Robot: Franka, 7 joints.
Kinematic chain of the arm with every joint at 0, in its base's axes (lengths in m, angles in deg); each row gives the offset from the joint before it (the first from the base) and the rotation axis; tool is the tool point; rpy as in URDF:
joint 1: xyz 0 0 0.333 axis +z
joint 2: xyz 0 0 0 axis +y
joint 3: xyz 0 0 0.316 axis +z
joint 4: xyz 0.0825 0 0 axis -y
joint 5: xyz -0.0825 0 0.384 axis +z
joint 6: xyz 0 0 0 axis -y
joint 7: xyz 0.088 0 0 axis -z
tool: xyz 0 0 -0.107 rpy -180 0 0
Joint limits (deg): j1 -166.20..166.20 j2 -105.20..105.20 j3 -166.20..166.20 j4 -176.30..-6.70 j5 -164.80..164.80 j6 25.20..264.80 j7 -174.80..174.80
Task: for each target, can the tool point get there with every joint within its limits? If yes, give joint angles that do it. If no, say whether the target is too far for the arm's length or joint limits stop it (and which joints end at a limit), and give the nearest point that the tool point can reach.
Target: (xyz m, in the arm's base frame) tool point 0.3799 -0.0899 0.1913
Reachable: yes | joints -111.51 -24.29 105.57 -152.05 -43.52 141.33 -8.25
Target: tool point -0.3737 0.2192 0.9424
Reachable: yes | joints -12.35 -60.07 0.32 -42.85 -100.44 216.89 148.23
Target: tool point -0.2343 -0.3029 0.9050
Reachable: yes | joints 99.76 -26.35 81.34 -24.41 8.68 43.19 -110.77
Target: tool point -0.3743 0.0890 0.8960
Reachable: yes | joints 75.54 -57.97 38.47 -99.42 42.76 136.51 90.64
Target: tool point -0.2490 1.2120 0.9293
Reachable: no: too far | nearest point -0.1555 0.7570 0.7054 | short by 0.516 m
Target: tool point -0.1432 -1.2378 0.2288
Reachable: no: too far | nearest point -0.0982 -0.8492 0.2615 | short by 0.393 m
